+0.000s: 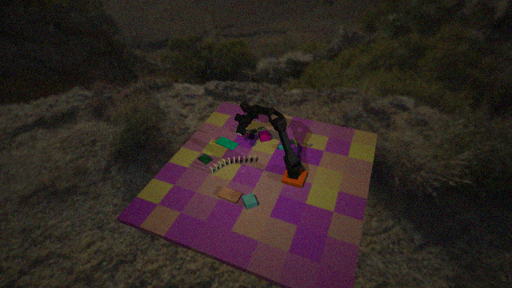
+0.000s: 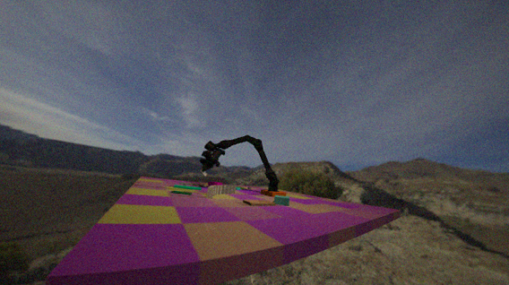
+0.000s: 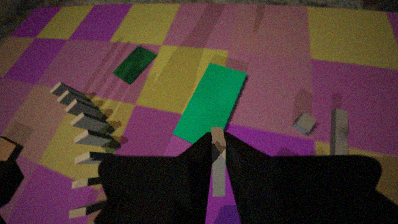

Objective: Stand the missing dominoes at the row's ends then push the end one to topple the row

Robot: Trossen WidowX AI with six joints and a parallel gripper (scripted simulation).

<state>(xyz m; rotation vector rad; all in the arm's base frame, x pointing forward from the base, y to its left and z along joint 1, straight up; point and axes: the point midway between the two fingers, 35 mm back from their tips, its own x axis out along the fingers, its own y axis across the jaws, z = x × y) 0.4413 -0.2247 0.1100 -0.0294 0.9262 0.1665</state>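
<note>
The bright green plate is 8 cm ahead of my gripper tip, 2 cm to the left of it and 11 cm below it. From my gripper tip the other things lie so: dark green tile: 16 cm ahead, 21 cm to the left, 11 cm below; then magenta block: 17 cm behind, 12 cm to the right, 9 cm below; then orange slab: 12 cm behind, 46 cm to the left, 11 cm below.
</note>
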